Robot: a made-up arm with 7 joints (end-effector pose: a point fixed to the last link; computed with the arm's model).
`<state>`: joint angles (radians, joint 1 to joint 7).
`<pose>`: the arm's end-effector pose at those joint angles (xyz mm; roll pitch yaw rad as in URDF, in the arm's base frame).
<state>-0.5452 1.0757 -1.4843 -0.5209 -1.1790 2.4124 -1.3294</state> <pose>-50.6 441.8 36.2 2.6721 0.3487 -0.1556</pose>
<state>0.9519 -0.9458 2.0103 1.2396 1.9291 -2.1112 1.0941</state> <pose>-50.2 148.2 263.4 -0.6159 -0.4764 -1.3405</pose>
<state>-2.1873 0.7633 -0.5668 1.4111 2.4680 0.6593 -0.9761</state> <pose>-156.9 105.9 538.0 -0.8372 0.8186 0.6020</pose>
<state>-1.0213 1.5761 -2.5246 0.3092 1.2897 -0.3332 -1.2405</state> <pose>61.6 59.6 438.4 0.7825 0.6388 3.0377</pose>
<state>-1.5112 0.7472 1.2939 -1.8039 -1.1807 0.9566 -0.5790</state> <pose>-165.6 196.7 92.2 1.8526 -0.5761 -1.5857</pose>
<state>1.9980 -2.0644 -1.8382 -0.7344 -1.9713 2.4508 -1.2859</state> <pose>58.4 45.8 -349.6 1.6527 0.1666 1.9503</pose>
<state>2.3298 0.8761 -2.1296 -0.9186 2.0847 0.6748 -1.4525</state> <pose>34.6 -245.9 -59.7 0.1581 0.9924 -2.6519</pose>
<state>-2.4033 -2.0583 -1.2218 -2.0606 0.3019 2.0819 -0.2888</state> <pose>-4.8 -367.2 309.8 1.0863 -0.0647 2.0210</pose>
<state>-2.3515 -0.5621 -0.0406 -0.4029 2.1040 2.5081 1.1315</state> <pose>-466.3 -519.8 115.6 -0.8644 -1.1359 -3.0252</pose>
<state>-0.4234 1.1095 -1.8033 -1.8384 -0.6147 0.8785 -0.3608</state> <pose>5.9 321.9 227.1 0.3880 0.1267 -2.5446</pose>
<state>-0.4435 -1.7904 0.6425 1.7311 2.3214 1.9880 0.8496</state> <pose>-162.7 90.8 522.6 -0.8339 -0.9559 0.7556</pose>
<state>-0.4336 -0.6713 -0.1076 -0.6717 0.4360 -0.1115 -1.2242</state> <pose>-469.1 108.8 431.7 0.2822 -0.7623 0.9718</pose>
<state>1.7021 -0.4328 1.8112 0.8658 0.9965 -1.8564 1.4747</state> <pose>-171.8 172.7 246.7 -0.6054 -0.5779 -0.9706</pose>
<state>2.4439 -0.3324 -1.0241 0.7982 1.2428 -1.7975 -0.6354</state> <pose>-208.2 -324.2 -207.5 3.1173 0.1295 1.5635</pose>
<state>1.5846 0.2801 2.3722 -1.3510 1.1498 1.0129 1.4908</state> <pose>-176.2 -4.9 345.3 2.4052 1.0913 -2.4726</pose>
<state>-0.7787 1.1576 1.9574 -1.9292 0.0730 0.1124 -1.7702</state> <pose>59.2 5.8 8.4 3.1152 1.1614 1.9878</pose>
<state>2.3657 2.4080 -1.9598 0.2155 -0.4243 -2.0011 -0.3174</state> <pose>130.9 -194.0 -324.6 -2.6245 -0.0687 -3.0948</pose>
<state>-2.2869 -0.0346 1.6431 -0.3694 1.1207 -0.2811 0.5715</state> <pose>-259.3 53.7 20.9 -2.2787 -0.8466 -0.9651</pose>
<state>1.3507 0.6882 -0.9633 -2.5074 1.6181 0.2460 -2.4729</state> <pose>-215.0 -120.7 -302.0 1.2501 -0.1607 -0.9554</pose>
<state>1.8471 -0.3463 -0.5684 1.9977 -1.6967 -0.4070 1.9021</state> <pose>-480.6 -119.7 -209.9 -2.9522 -0.6813 -0.3077</pose>
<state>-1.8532 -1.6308 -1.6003 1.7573 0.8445 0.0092 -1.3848</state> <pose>-124.0 -272.6 450.9 -2.8243 0.5314 1.9954</pose>
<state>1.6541 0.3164 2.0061 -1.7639 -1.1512 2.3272 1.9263</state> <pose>62.7 -133.5 10.1 -2.4716 -0.9450 0.5147</pose>
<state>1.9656 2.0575 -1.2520 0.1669 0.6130 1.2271 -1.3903</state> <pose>214.1 -182.4 -138.9 0.2816 0.3869 2.5797</pose>
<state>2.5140 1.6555 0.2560 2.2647 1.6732 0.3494 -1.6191</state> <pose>164.7 -336.8 402.9 -0.4955 0.8231 0.6770</pose>
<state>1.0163 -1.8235 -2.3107 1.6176 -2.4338 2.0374 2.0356</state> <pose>-67.0 461.8 79.5 1.1585 -0.4923 -1.9620</pose>
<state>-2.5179 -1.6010 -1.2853 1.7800 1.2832 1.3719 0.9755</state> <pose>-258.5 -329.2 344.5 1.7622 -0.6358 -1.4606</pose>
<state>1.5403 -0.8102 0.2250 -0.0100 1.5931 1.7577 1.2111</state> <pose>-310.9 360.2 -197.7 -2.0381 0.3696 -2.5364</pose>
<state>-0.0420 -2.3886 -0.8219 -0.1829 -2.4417 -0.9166 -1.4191</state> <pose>223.4 387.2 539.3 0.5302 -0.8035 -1.9029</pose>
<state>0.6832 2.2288 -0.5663 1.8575 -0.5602 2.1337 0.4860</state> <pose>390.4 94.4 -385.3 -1.7766 0.3122 -1.6363</pose>
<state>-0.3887 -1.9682 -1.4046 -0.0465 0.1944 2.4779 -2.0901</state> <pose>-225.9 224.8 597.1 -2.8980 1.3762 0.8924</pose>
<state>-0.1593 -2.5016 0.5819 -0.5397 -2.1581 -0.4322 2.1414</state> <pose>174.3 58.6 481.3 -0.4427 -0.1083 -0.2569</pose>
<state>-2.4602 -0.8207 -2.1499 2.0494 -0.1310 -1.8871 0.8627</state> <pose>16.8 -176.3 304.2 -2.5769 0.6653 -2.8939</pose>
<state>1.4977 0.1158 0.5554 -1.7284 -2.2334 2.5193 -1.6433</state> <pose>-473.9 -168.2 288.5 -0.4747 -0.0966 0.2970</pose>
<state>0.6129 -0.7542 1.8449 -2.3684 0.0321 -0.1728 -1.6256</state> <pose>-225.2 -73.9 196.2 -1.9586 -0.7107 2.9352</pose>
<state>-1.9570 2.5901 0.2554 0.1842 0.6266 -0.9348 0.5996</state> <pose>392.4 130.2 413.0 1.8130 0.8362 3.1404</pose>
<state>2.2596 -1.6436 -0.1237 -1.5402 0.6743 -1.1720 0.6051</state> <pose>-185.2 233.2 -444.2 -1.7029 -0.5028 1.1596</pose>
